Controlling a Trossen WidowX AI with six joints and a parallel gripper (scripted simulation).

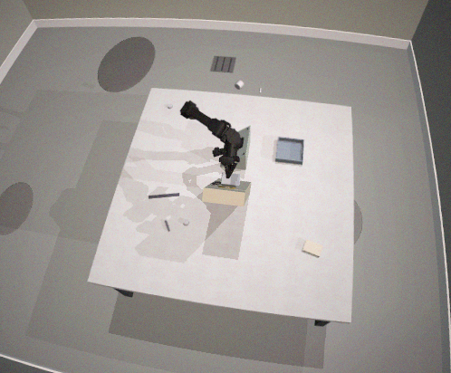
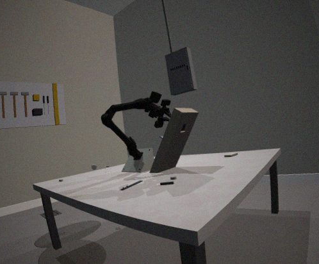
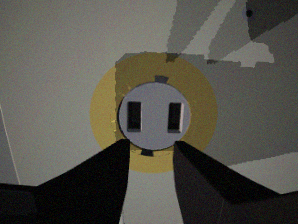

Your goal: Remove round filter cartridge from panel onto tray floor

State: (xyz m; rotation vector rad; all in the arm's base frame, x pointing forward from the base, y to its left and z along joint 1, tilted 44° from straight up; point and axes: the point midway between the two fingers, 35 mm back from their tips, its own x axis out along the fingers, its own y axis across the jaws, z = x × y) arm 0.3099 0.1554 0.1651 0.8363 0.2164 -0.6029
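Right now my gripper tip is 50 mm short of the round filter cartridge and 40 mm above it. Also, from my gripper tip: blue-grey tray: 380 mm behind, 290 mm to the left, 300 mm below; then short dark piece: 150 mm ahead, 310 mm to the right, 300 mm below; then tan block: 180 mm ahead, 440 mm to the left, 300 mm below.
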